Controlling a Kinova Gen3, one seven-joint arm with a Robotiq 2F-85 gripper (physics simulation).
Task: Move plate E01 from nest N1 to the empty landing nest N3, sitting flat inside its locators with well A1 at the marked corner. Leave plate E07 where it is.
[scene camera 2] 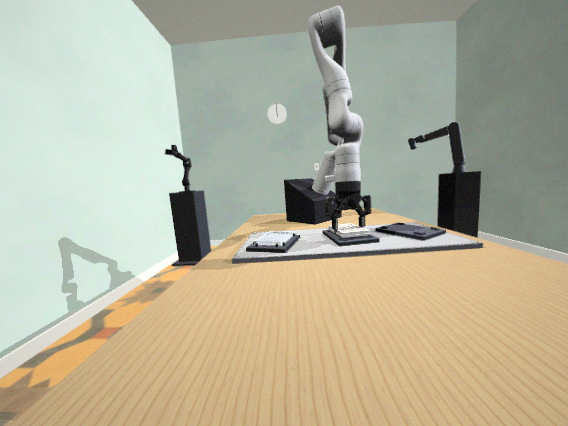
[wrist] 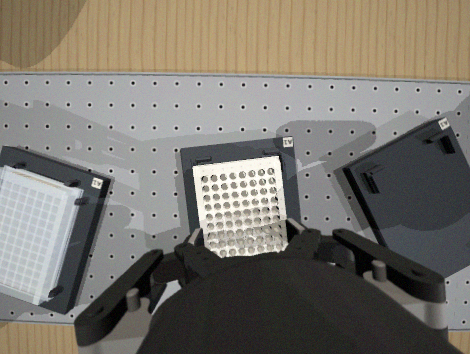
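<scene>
My gripper is shut on a white well plate, gripping its two long sides. The plate is low at the middle dark nest, roughly in line with it, beside its far locators. Whether it rests fully flat is hard to tell, and its near end is hidden by the gripper. That nest's A1 tag is at its upper right corner in the wrist view. A pale translucent plate sits in the left nest. The right nest is empty. Plate and nest numbers are not readable.
The nests stand on a grey perforated board on a wooden table. The left and right nests are turned relative to the middle one. Two dark arms stand on pedestals beyond the table's sides.
</scene>
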